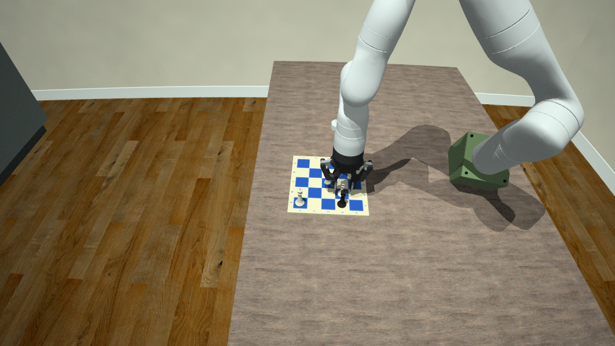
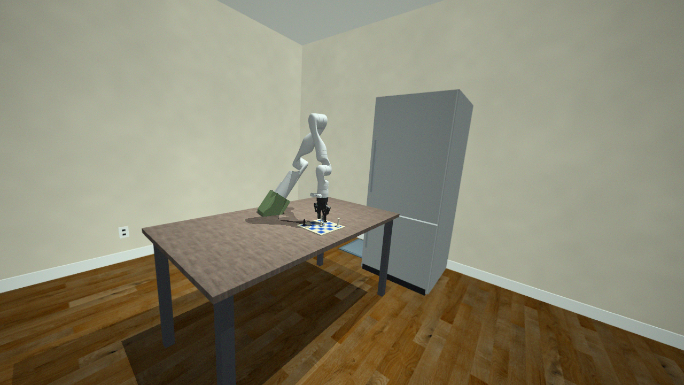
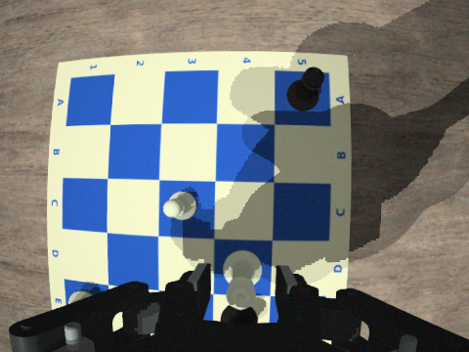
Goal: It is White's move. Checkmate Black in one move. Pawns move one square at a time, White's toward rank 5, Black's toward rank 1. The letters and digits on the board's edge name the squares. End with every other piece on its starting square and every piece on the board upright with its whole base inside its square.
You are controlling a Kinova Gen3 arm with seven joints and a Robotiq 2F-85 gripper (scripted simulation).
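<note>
My hand is 1 cm short of the tall black piece, 4 cm to the right of it and 1 cm above it. The rest, counted from my hand: white pawn (4 cm ahead, 5 cm to the right, 3 cm below); blue-and-cream chessboard (3 cm ahead, 4 cm to the right, 4 cm below); black pawn (5 cm behind, 11 cm to the right, 2 cm below).
</note>
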